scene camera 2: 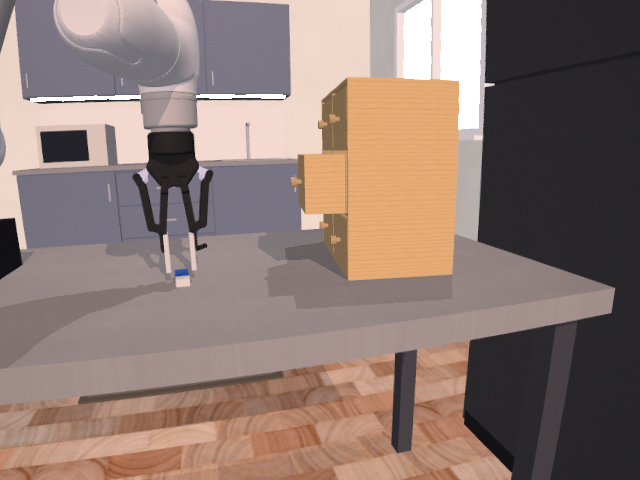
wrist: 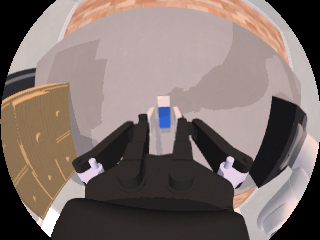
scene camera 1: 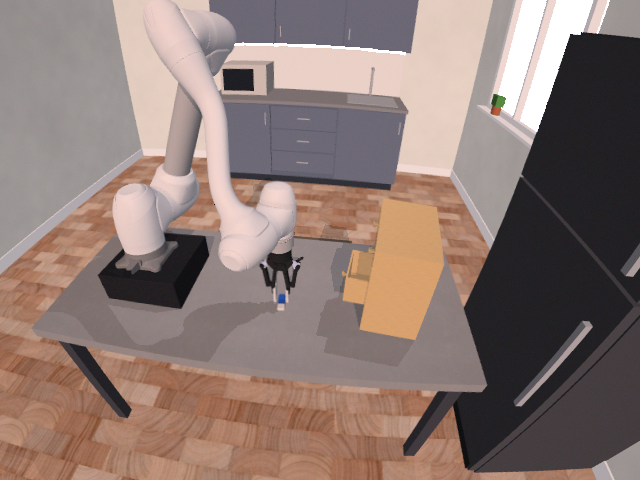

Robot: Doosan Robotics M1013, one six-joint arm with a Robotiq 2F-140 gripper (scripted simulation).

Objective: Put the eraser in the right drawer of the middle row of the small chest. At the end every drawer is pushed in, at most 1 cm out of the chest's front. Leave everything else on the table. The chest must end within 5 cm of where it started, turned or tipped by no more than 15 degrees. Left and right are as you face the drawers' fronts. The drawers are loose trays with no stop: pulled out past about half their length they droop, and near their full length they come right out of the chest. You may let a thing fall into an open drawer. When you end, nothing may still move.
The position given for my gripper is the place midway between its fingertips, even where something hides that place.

Observation:
I see my gripper (scene camera 2: 181, 269), a wooden chest (scene camera 2: 402, 133), a drawer (scene camera 2: 322, 179), a drawer (scene camera 2: 340, 238) and a drawer (scene camera 2: 339, 123).
The wooden chest shows as well in scene camera 1 (scene camera 1: 408, 260). My gripper is seen too in the wrist view (wrist: 164, 113) and in scene camera 1 (scene camera 1: 281, 299).

